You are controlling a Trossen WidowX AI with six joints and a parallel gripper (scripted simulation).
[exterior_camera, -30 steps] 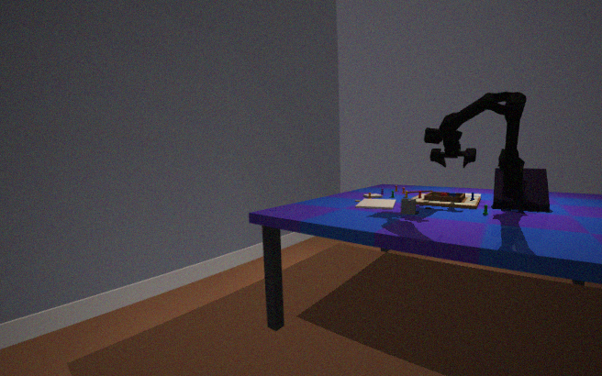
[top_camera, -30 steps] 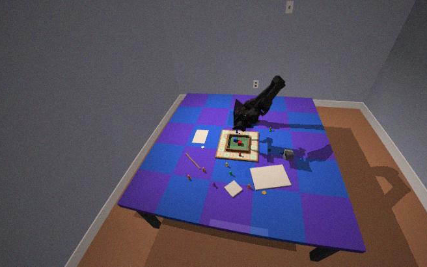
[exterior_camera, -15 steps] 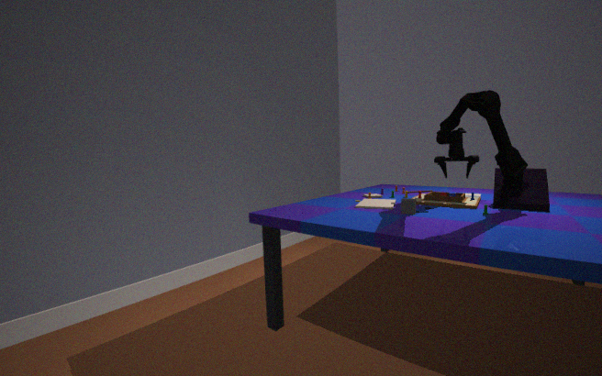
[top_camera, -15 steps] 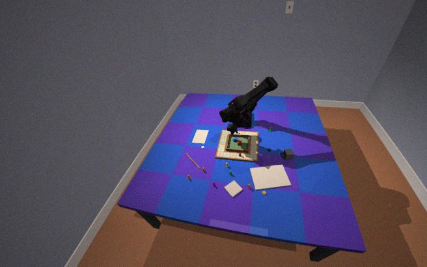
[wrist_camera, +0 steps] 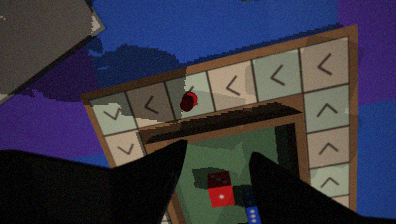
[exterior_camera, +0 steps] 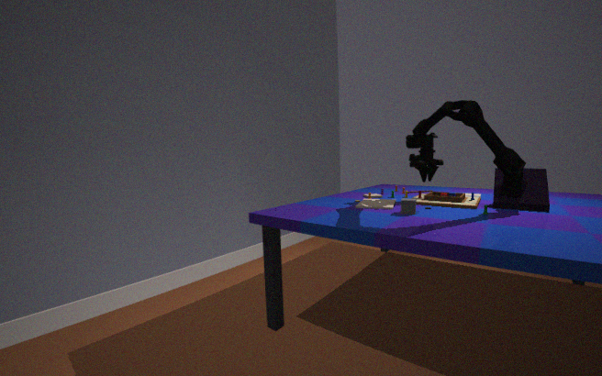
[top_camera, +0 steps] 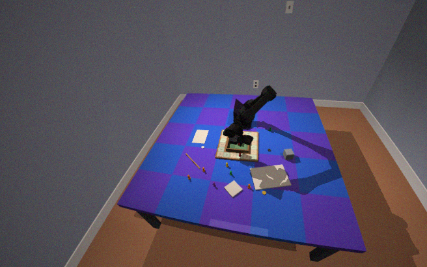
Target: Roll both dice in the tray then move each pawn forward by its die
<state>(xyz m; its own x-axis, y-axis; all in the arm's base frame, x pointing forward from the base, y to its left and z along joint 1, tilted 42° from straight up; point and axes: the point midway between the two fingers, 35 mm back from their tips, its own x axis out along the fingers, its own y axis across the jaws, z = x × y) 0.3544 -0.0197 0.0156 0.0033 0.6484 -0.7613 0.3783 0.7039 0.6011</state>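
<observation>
Right now the red pawn is 30 mm ahead of my gripper tip, 20 mm to the left of it and 60 mm below it. The rest, counted from my gripper tip: black disc (60 mm behind, 220 mm to the left, 90 mm below); green tray (80 mm behind, 80 mm below); blue pawn (200 mm behind, 20 mm to the right, 60 mm below).
</observation>
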